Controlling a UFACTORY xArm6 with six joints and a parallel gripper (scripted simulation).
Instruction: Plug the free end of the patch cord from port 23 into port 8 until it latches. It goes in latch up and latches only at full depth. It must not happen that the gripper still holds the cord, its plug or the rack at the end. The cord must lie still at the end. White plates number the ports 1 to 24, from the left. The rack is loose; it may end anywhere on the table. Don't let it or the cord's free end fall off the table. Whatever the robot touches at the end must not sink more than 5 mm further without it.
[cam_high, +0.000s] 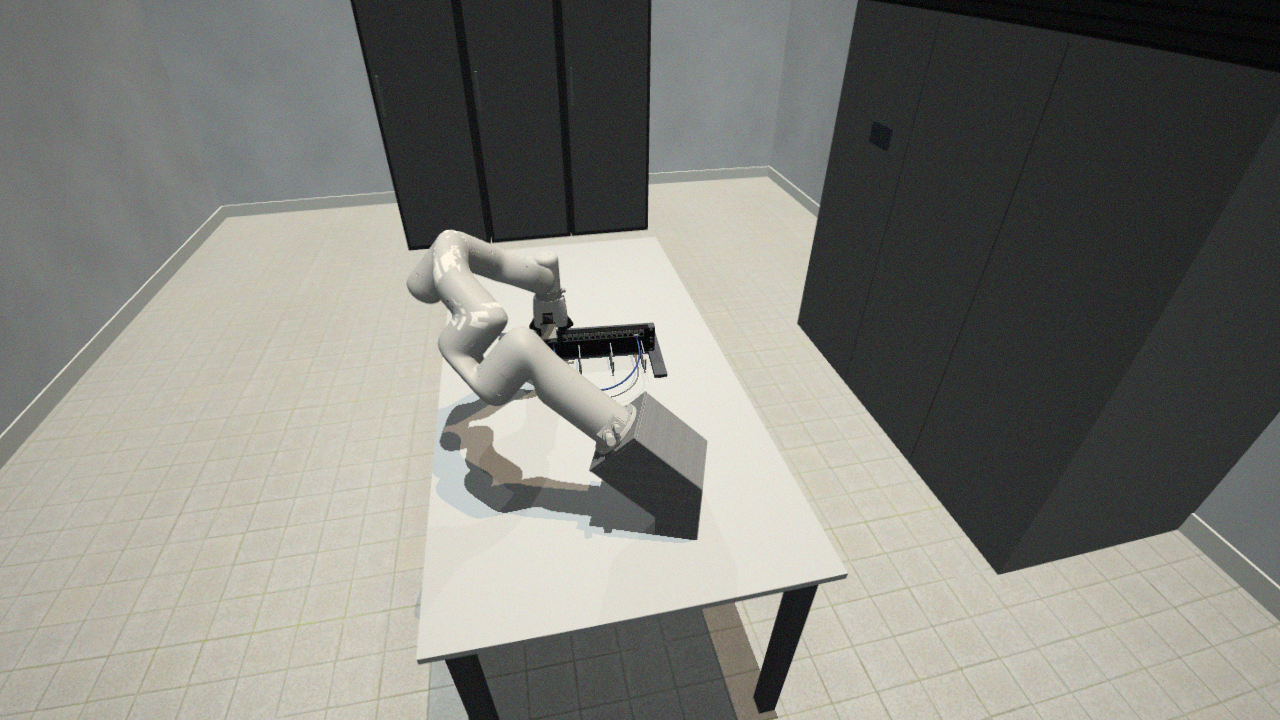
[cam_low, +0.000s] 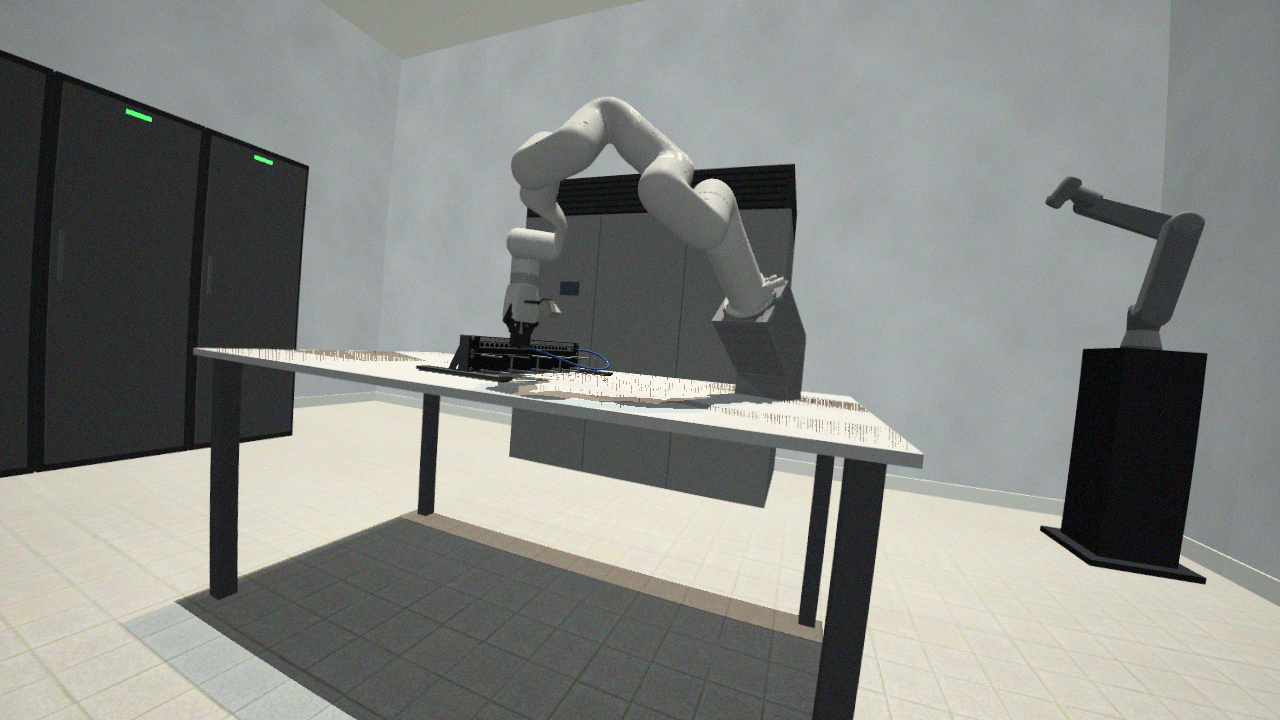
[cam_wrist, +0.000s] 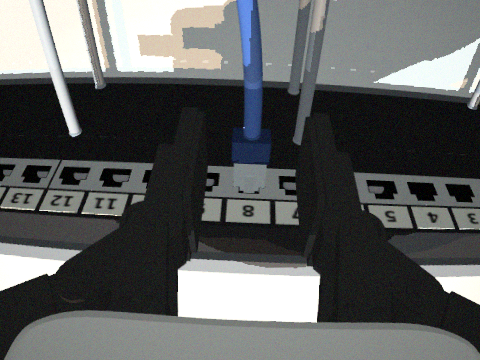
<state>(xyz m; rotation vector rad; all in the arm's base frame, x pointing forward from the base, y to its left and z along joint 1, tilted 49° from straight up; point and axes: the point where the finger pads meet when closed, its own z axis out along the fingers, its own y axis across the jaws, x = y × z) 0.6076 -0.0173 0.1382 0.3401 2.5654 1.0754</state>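
The patch cord plug is 20 mm below my hand and 20 mm ahead of it.
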